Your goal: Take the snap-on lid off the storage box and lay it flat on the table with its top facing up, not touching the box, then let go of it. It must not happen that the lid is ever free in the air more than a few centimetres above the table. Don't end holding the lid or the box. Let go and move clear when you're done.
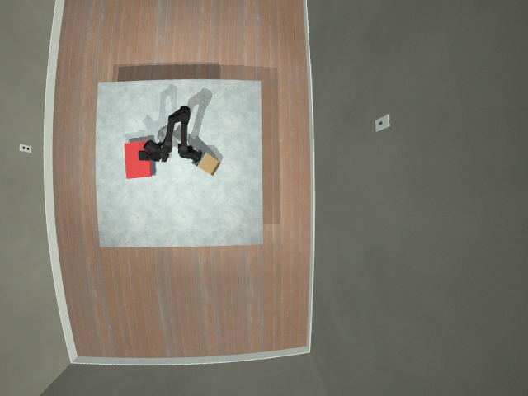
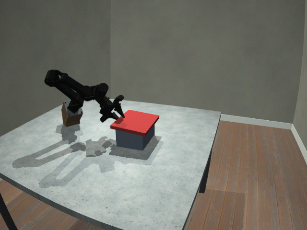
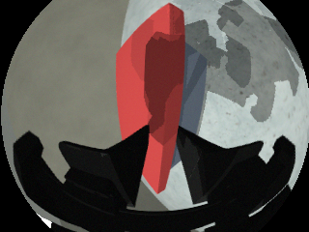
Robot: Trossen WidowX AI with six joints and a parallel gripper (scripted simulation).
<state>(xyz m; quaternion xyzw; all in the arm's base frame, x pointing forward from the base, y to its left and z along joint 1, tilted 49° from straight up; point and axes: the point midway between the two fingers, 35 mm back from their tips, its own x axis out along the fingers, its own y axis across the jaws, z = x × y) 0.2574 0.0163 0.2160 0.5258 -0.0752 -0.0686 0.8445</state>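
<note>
My gripper is now 100 mm short of the red lid, 20 mm to the left of it and 20 mm above it. The rest, counted from my hand: storage box 100 mm ahead, 80 mm below, 20 mm to the right.
</note>
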